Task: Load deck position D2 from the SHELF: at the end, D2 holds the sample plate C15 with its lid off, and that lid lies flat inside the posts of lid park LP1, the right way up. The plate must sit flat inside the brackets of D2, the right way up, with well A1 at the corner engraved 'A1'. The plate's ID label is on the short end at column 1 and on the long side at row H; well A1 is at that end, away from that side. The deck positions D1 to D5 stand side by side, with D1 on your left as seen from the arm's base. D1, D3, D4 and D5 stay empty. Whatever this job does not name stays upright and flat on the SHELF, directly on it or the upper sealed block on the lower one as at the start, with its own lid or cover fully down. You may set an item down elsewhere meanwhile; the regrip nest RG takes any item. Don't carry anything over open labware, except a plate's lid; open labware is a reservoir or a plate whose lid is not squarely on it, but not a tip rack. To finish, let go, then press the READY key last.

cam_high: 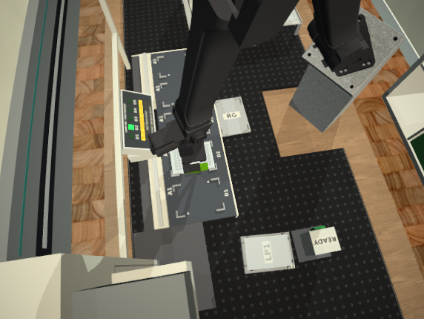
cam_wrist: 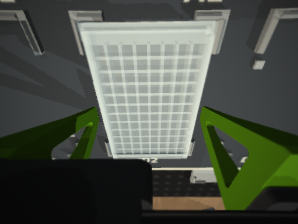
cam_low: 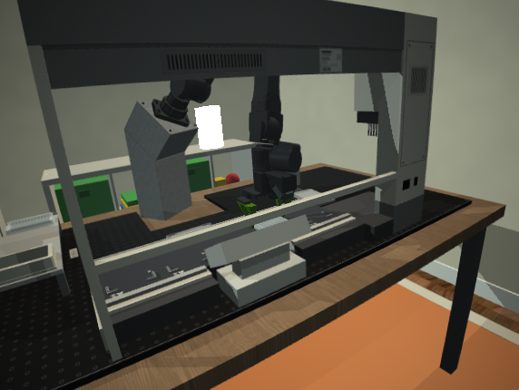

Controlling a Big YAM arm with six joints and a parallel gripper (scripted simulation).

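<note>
Right now the sample plate is 1 cm ahead of my hand and 1 cm below it. Round my hand: lid park LP1: 22 cm behind, 27 cm to the left, 6 cm below; then clear plate lid: 22 cm behind, 27 cm to the left, 5 cm below; then regrip nest RG: 12 cm behind, 18 cm to the right, 6 cm below.
</note>
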